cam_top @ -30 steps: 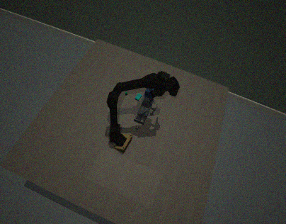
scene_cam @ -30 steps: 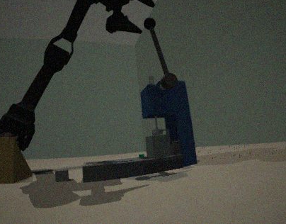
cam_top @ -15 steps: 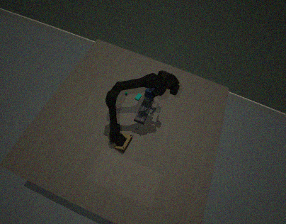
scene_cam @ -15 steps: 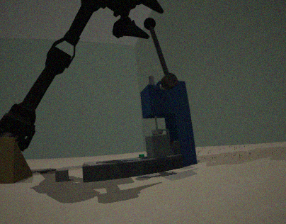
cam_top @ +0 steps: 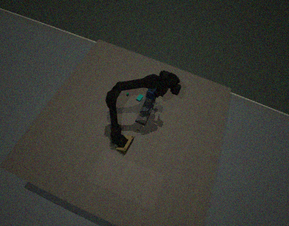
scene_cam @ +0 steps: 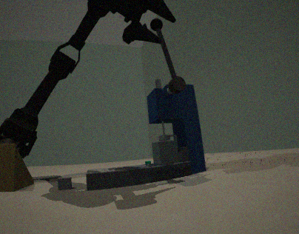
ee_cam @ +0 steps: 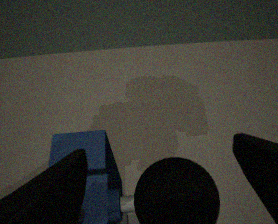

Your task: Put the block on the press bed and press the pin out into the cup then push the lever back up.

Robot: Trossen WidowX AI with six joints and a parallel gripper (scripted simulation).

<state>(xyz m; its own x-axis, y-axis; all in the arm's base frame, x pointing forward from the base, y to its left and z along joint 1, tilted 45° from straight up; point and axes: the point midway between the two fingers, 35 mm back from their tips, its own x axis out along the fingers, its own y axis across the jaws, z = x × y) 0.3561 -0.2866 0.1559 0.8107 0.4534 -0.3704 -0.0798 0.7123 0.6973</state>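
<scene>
My gripper tip is 60 mm above the dark lever, 10 mm to the right of it and 10 mm past it. Also, from my gripper tip: pale round pin (260 mm below, 70 mm to the left, 10 mm behind); then teal block (320 mm below, 160 mm to the left, 10 mm ahead); then thin punch (180 mm below, 70 mm to the left, 10 mm behind).
</scene>
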